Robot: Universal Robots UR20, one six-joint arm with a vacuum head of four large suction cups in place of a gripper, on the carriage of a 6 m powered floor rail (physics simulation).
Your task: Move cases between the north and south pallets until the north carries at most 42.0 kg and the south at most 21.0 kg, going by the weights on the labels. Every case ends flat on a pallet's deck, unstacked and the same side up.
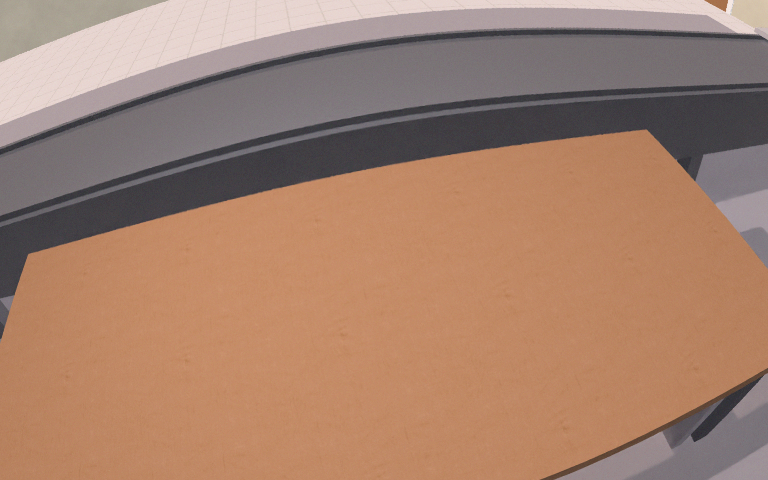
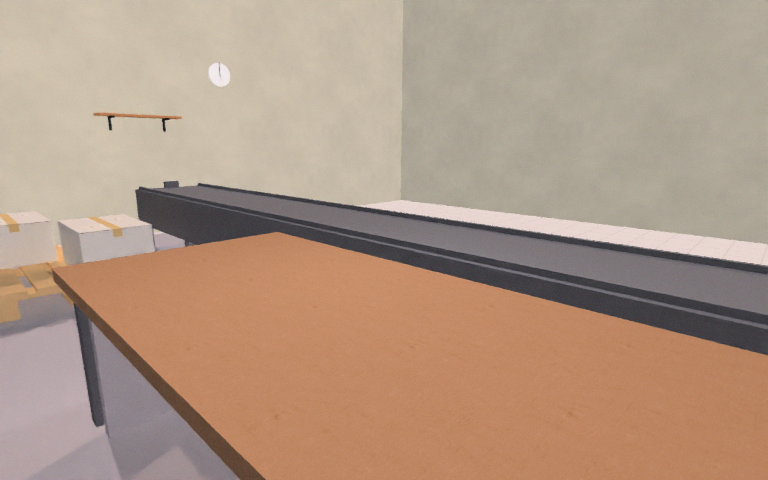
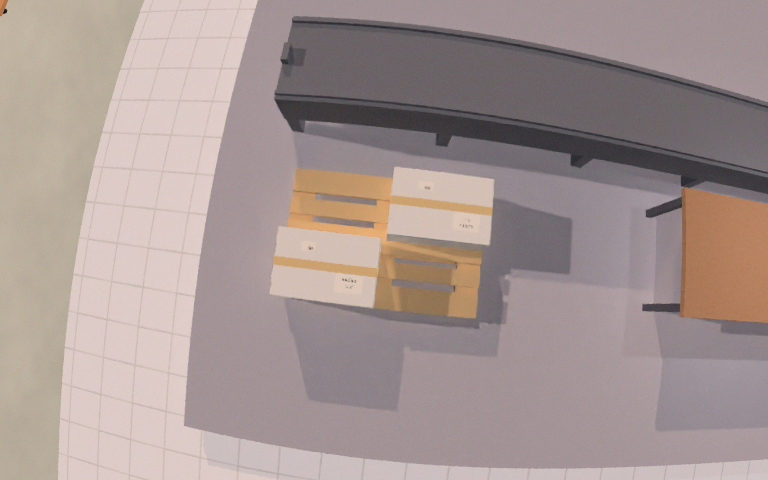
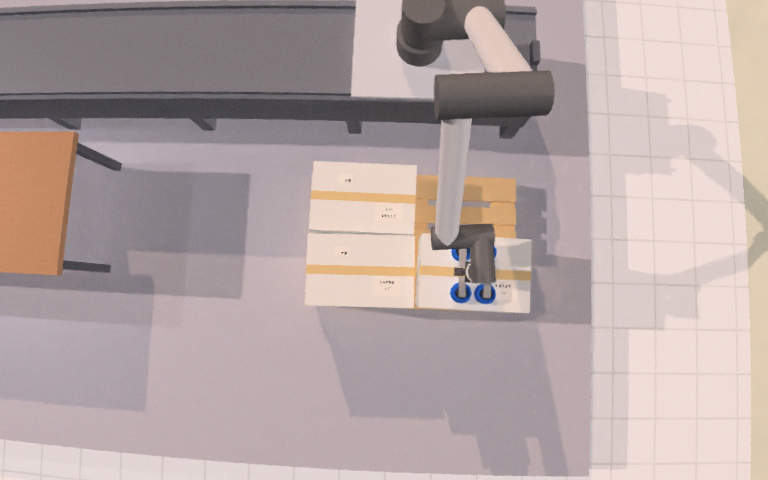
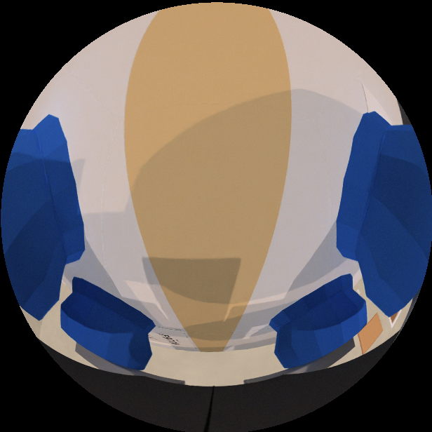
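Seen in the pictures: arm's base at its link origin: [image 4: 419, 45].
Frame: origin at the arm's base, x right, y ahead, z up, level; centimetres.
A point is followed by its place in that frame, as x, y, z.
Observation:
My suction head [image 4: 473, 272] {-30.9, 119.5, -9.7} [image 5: 215, 225] is shut on a white taped case [image 4: 436, 294] {-12.8, 131.1, -7.6} [image 5: 310, 150], its cups on the case's top. The case is level and looks slightly raised at the front right of the south pallet [image 4: 498, 189] {-52.1, 67.2, -42.7}; the gap beneath is hidden. Two more white cases stand on that pallet's left half, one at the back [image 4: 339, 215] {39.8, 90.6, -17.5} and one in front [image 4: 345, 288] {34.3, 129.8, -13.6}. On the north pallet [image 3: 339, 181] {584.8, 65.9, -42.7}, one case [image 3: 317, 283] {585.8, 130.1, -15.5} stands front left and another [image 3: 419, 223] {535.0, 91.5, -15.4} back right. The label weights are too small to read.
A brown table [image 1: 368, 311] {281.2, 89.2, -4.0} [image 2: 396, 339] {261.1, 92.7, -4.0} [image 3: 724, 254] {337.8, 88.9, -4.1} [image 4: 33, 203] {209.3, 91.3, -4.0} stands between the pallets. The floor rail [image 1: 396, 73] [image 2: 453, 232] [image 3: 481, 73] [image 4: 169, 50] runs behind them.

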